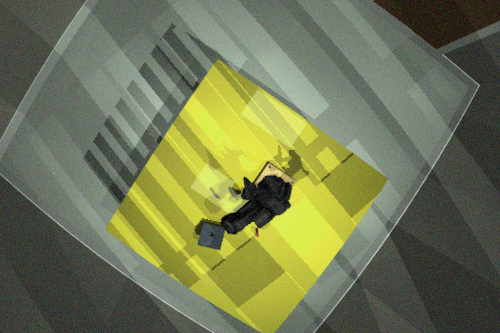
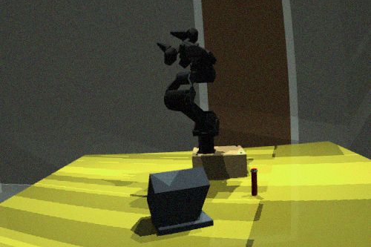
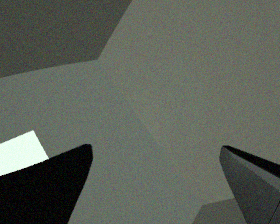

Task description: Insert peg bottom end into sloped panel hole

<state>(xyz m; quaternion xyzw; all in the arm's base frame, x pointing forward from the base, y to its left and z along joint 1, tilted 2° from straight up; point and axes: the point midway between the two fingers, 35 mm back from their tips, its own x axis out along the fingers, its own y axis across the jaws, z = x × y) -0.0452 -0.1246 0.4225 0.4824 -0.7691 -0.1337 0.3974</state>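
Right now my gripper tip is 32 cm short of the square-sided peg, 31 cm to the right of it and 47 cm above it. The rest, counted from my gripper tip: grey sloped panel: 49 cm ahead, 12 cm to the left, 45 cm below.
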